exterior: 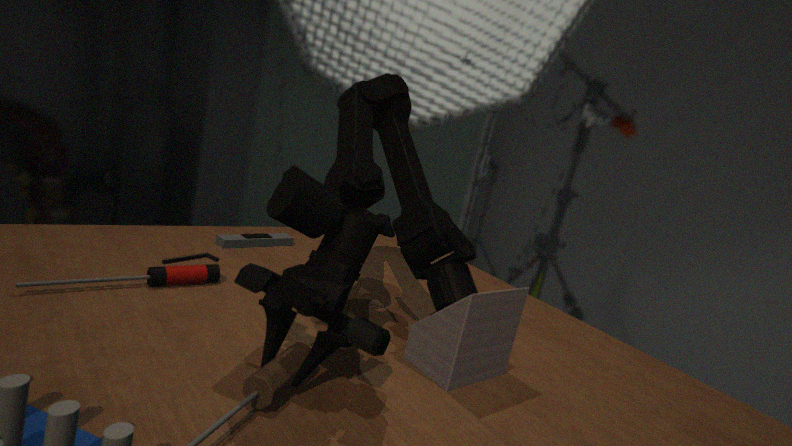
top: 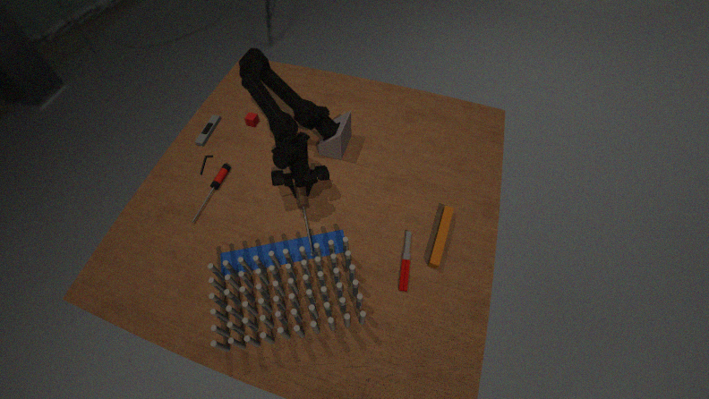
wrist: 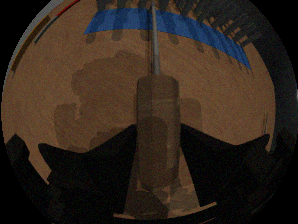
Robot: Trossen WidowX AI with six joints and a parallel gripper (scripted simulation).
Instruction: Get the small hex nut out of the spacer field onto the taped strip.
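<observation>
Right now my gripper tip is 10 mm short of the orange bar, 490 mm to the right of it and 10 mm above it. The rest, counted from my gripper tip: blue taped strip (200 mm ahead, 10 mm to the left, 20 mm below); then black hex key (70 mm behind, 420 mm to the right, 20 mm below); then red-and-grey tool (120 mm ahead, 390 mm to the left, 20 mm below).
</observation>
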